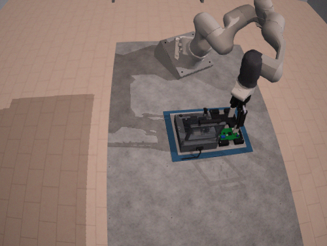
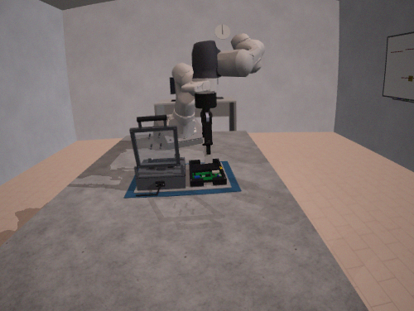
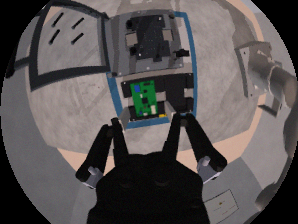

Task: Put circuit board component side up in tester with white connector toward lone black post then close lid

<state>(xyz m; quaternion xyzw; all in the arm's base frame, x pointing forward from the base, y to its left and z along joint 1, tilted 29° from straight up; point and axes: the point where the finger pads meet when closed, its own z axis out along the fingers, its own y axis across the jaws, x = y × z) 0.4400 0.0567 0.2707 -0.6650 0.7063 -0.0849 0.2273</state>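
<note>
The green circuit board is 9 cm below my hand. The rest, counted from my hand: tester bed (3 cm behind, 17 cm to the right, 4 cm below); framed clear lid (9 cm ahead, 18 cm to the right, 7 cm above).
</note>
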